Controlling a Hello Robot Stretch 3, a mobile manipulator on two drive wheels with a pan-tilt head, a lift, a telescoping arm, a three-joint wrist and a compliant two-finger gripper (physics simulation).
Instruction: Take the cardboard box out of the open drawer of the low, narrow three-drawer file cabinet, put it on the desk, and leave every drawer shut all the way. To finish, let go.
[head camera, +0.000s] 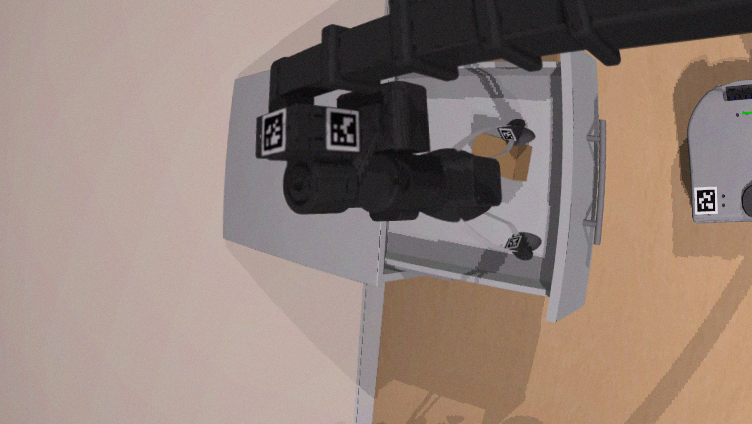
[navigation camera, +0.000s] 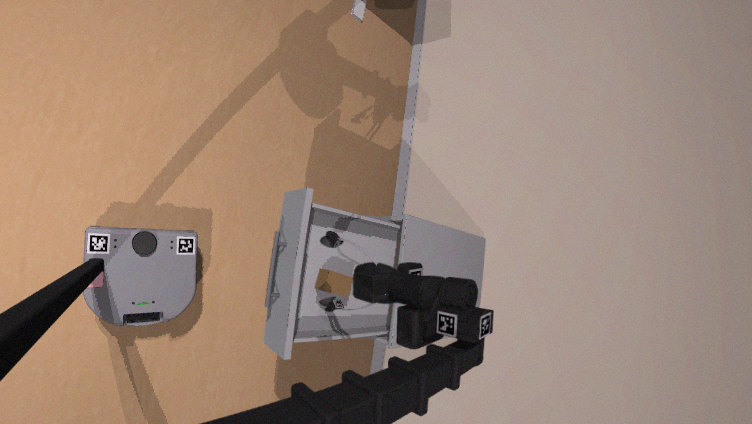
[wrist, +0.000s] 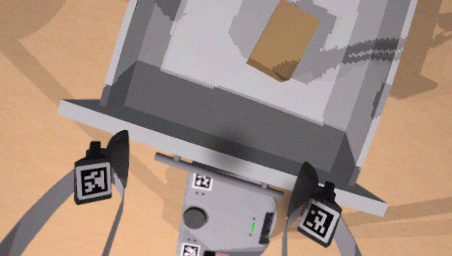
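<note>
A brown cardboard box (head camera: 521, 164) (navigation camera: 335, 282) (wrist: 285, 42) lies on the floor of the open drawer (head camera: 572, 263) (navigation camera: 287, 316) (wrist: 165, 95) of the grey file cabinet (head camera: 252, 210) (navigation camera: 447, 247). My gripper (head camera: 522, 188) (navigation camera: 331, 271) (wrist: 213, 166) is open and empty, pointing down above the drawer. In the head view one fingertip overlaps the box and the other stands to its side. In the wrist view the box lies beyond the fingers, up and right of centre. The wrist partly hides the drawer. The lower drawers are hidden, and I cannot make out the desk.
The drawer handle (head camera: 601, 179) (navigation camera: 272, 268) runs along the drawer front. My base (head camera: 710, 158) (navigation camera: 142, 279) (wrist: 230, 220) stands on the wood floor before it. My arm (head camera: 437, 42) (navigation camera: 337, 397) reaches past one side of the drawer. A pale wall (head camera: 105, 210) (navigation camera: 605, 210) rises behind the cabinet.
</note>
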